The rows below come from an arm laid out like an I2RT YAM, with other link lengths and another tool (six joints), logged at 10 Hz.
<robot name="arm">
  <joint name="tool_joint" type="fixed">
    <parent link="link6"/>
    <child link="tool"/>
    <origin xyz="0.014 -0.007 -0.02" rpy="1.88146 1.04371 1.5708"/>
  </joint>
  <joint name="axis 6" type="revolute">
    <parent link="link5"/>
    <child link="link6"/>
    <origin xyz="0.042 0 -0.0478"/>
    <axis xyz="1 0 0"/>
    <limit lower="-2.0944" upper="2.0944"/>
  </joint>
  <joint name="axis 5" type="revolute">
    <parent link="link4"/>
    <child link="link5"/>
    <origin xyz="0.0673 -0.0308 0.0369"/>
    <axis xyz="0 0 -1"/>
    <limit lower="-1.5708" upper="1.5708"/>
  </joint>
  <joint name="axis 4" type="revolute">
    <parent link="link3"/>
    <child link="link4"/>
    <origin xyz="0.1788 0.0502 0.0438"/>
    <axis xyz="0 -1 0"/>
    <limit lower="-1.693" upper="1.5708"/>
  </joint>
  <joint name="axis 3" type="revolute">
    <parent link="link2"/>
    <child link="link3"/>
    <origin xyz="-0.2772 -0.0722 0"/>
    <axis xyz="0 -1 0"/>
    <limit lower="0" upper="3.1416"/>
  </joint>
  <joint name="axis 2" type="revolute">
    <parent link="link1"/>
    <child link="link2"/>
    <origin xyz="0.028 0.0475 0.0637"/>
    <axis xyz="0 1 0"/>
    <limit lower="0" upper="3.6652"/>
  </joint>
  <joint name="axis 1" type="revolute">
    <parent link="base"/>
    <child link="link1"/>
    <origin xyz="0 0 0.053"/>
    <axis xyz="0 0 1"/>
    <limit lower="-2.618" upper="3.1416"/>
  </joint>
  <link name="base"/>
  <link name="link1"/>
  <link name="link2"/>
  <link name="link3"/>
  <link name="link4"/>
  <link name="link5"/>
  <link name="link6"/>
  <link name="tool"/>
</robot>
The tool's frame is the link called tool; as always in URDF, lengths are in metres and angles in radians.
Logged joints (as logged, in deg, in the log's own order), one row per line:
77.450 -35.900 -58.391 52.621 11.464 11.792
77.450 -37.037 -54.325 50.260 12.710 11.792
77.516 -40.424 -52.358 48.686 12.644 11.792
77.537 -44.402 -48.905 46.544 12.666 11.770
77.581 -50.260 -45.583 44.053 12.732 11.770
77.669 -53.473 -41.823 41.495 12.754 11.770
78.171 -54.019 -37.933 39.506 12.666 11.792
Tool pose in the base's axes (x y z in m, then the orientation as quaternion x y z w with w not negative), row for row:
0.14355 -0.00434 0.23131 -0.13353 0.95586 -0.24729 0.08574
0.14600 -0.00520 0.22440 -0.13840 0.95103 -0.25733 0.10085
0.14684 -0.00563 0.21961 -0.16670 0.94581 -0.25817 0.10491
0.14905 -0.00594 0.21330 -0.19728 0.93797 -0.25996 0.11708
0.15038 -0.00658 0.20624 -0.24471 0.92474 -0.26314 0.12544
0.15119 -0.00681 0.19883 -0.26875 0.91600 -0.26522 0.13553
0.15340 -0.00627 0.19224 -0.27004 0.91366 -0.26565 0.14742
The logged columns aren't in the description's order. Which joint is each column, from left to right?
Columns, left to right: axis 2, axis 6, axis 4, axis 3, axis 5, axis 1.
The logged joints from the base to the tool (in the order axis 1, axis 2, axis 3, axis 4, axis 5, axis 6), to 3 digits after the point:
11.792 77.450 52.621 -58.391 11.464 -35.900
11.792 77.450 50.260 -54.325 12.710 -37.037
11.792 77.516 48.686 -52.358 12.644 -40.424
11.770 77.537 46.544 -48.905 12.666 -44.402
11.770 77.581 44.053 -45.583 12.732 -50.260
11.770 77.669 41.495 -41.823 12.754 -53.473
11.792 78.171 39.506 -37.933 12.666 -54.019

